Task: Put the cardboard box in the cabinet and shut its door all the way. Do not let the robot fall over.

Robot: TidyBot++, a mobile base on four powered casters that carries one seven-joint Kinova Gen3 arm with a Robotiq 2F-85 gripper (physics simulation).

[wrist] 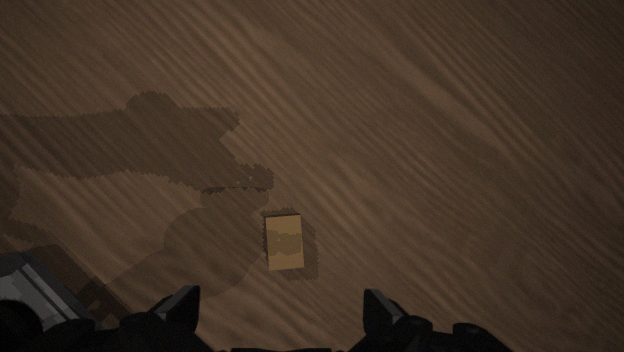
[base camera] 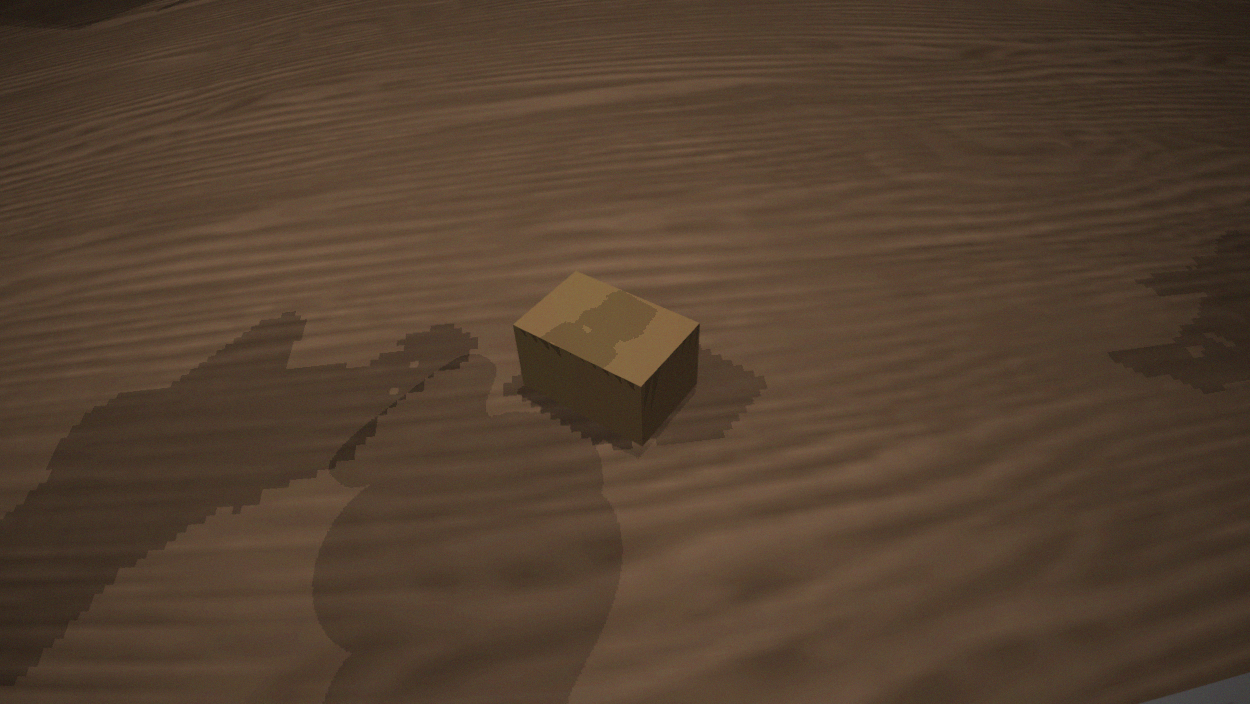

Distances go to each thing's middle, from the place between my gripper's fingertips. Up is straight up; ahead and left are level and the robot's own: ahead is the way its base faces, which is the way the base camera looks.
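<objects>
Brown cardboard box [wrist: 284,235] now 10 mm to the right of my hand, 20 mm behind it and 360 mm below it.
</objects>
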